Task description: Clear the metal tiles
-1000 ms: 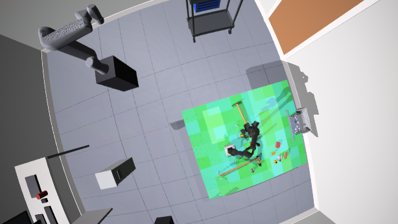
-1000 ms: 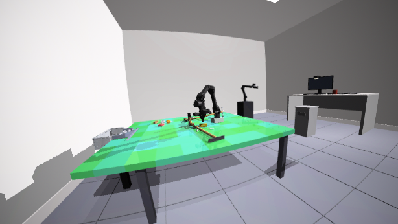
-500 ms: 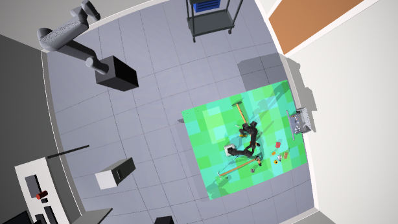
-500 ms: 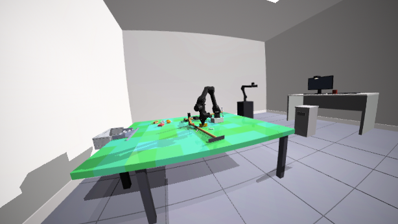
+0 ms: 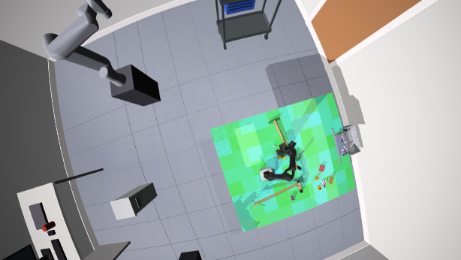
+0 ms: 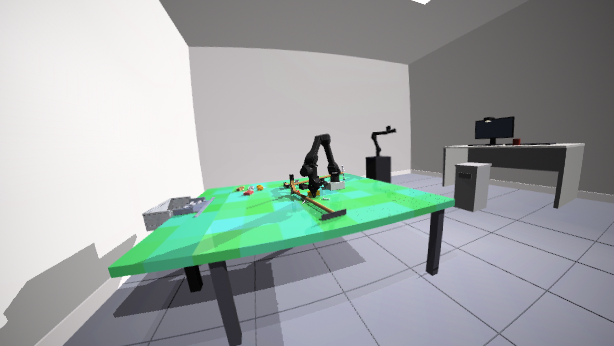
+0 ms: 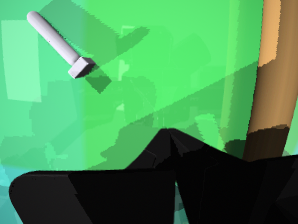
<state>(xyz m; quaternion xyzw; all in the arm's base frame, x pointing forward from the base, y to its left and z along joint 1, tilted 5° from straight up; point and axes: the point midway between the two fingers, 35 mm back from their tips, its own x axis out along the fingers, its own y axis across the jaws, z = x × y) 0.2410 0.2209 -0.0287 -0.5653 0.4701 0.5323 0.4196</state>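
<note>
Now: the long scraper 50 mm ahead of my gripper tip, 40 mm to the left of it and 50 mm above it. The rest, counted from my gripper tip: red block: 460 mm ahead, 370 mm to the right; red-handled tool: 60 mm ahead, 260 mm to the right, 10 mm below; yellow piece: 20 mm behind, 90 mm to the right, 10 mm above.
</note>
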